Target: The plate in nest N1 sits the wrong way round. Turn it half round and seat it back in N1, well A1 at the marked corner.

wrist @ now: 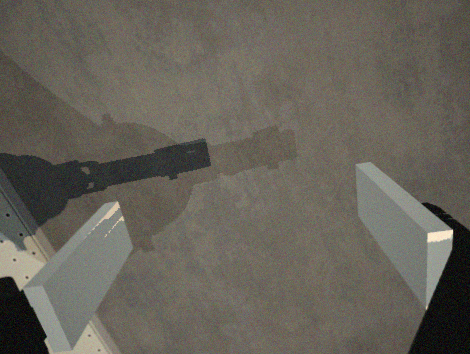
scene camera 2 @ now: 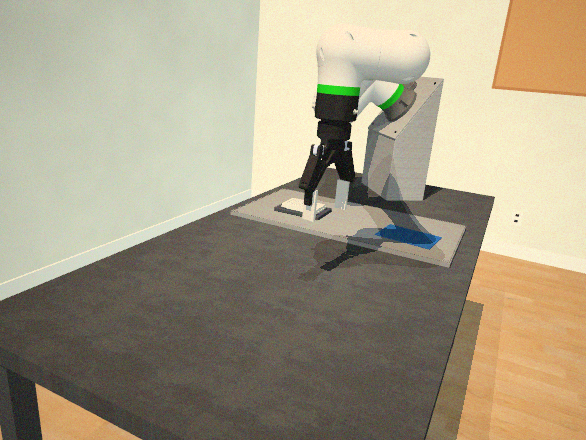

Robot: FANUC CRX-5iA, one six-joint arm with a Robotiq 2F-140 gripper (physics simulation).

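A white plate (scene camera 2: 295,203) sits in a dark nest (scene camera 2: 286,211) toward the left part of a light grey board in scene camera 2. Well A1 and the marked corner are too small to tell. My gripper (scene camera 2: 326,207) (wrist: 237,208) points down with its pale fingers wide open and nothing between them. In scene camera 2 one finger overlaps the near side of the plate and nest, partly hiding them; the other shows further right and back. Whether they touch anything cannot be told. The plate does not show in the wrist view.
The board (scene camera 2: 252,210) (wrist: 37,262) lies on the dark table (scene camera 2: 225,325) (wrist: 280,280). A blue rectangle (scene camera 2: 395,235) is on the board's right part, under arm shadow. The grey robot pedestal (scene camera 2: 412,155) stands behind the board. A pale wall (scene camera 2: 125,125) runs along the left.
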